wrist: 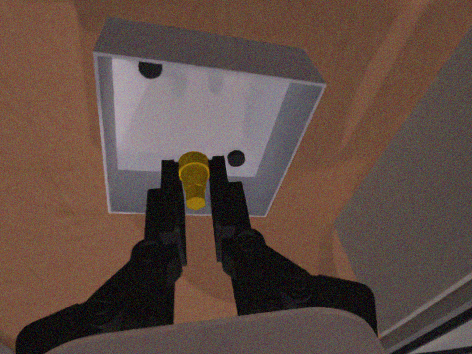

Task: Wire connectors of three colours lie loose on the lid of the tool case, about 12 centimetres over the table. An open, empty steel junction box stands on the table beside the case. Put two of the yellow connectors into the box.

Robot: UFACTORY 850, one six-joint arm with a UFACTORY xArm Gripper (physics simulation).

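Note:
My gripper (195,178) is shut on a yellow connector (194,175), its wide end up in view and its narrow end toward the palm. The fingertips and the connector show over the near part of the open steel junction box (210,59). How high they are over its floor is hard to tell. Inside the box, the pale floor shows two dark round spots, one at the far left and one at the near right; no connector shows on the visible part of the floor. The fingers hide part of the near wall.
The grey side of the tool case (415,175) rises at the right, with its edge running down to the lower right corner. The brown table (45,150) lies around the box, with soft shadows on it. The case's lid top with the loose connectors does not show.

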